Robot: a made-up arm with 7 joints. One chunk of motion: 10 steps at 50 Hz.
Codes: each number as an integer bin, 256 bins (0 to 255) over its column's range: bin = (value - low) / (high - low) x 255, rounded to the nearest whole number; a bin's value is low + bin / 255 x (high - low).
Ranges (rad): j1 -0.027..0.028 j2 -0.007..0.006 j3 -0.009..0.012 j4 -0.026..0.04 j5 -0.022..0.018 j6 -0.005..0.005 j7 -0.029..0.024
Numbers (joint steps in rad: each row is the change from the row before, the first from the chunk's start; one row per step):
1: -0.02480 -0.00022 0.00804 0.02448 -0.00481 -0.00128 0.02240
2: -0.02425 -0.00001 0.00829 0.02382 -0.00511 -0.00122 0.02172
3: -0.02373 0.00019 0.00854 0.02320 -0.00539 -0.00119 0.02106
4: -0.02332 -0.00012 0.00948 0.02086 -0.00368 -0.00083 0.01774
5: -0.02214 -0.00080 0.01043 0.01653 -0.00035 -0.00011 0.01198
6: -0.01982 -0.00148 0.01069 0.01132 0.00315 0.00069 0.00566
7: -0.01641 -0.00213 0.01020 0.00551 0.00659 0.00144 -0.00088
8: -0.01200 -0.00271 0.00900 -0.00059 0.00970 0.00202 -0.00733
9: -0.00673 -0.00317 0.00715 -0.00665 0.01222 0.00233 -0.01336
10: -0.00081 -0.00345 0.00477 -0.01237 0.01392 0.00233 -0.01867
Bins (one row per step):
1: 10 133 207 195 110 95 247
2: 13 137 210 192 108 96 244
3: 15 141 213 190 106 97 241
4: 17 135 224 181 117 106 225
5: 23 122 236 164 138 125 197
6: 33 108 239 144 160 145 167
7: 49 96 233 122 182 164 135
8: 70 84 219 98 202 179 104
9: 94 75 196 75 218 187 75
10: 121 70 167 53 229 187 50

